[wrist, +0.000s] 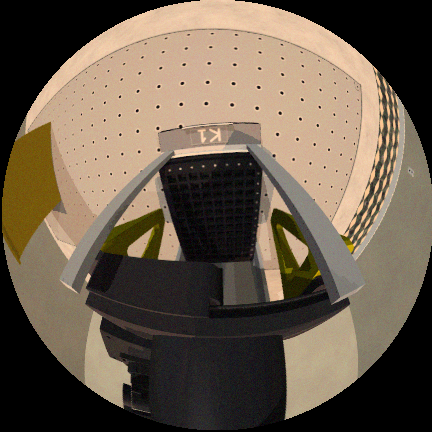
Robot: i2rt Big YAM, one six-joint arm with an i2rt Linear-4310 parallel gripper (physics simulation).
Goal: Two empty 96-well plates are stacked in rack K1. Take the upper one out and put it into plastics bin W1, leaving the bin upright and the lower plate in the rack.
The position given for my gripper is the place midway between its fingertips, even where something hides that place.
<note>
In view: my gripper (217,214) and a black 96-well plate (213,199).
</note>
